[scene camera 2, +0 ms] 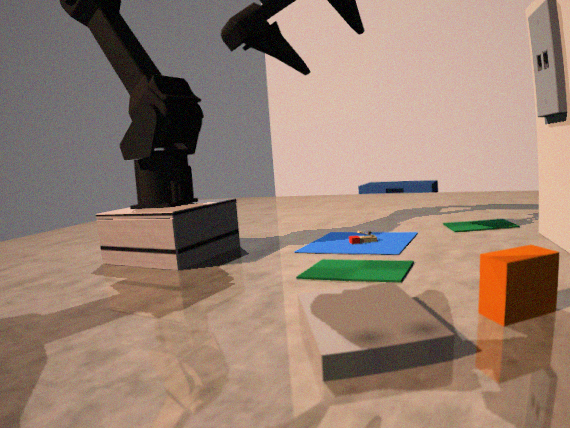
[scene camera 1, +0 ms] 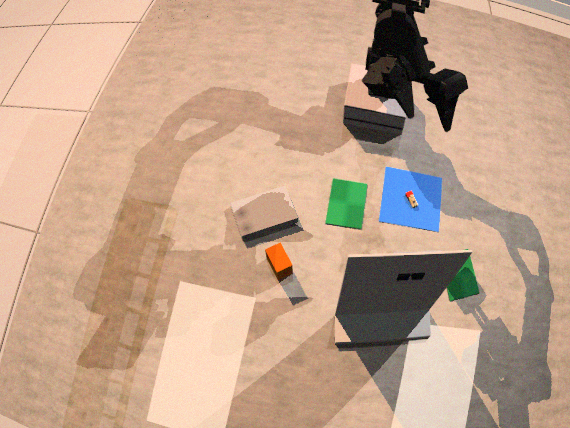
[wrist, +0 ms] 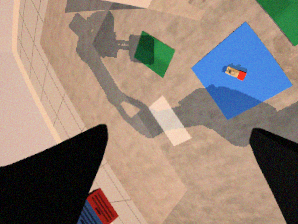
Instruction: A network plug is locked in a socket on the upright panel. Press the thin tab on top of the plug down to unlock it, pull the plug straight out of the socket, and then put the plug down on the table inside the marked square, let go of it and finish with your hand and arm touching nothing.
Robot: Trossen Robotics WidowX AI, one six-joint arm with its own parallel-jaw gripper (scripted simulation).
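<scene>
My gripper (scene camera 1: pixel 429 124), (scene camera 2: pixel 336 52), (wrist: pixel 179 133): open, holding nothing. Grey slab (scene camera 2: pixel 353 332), (scene camera 1: pixel 266 211); out of frame in the wrist view. Orange block (scene camera 2: pixel 516 284); in the wrist view, out of frame. Green mat (scene camera 2: pixel 348 269). Green mat (scene camera 1: pixel 464 284). Grey panel (scene camera 1: pixel 384 297).
</scene>
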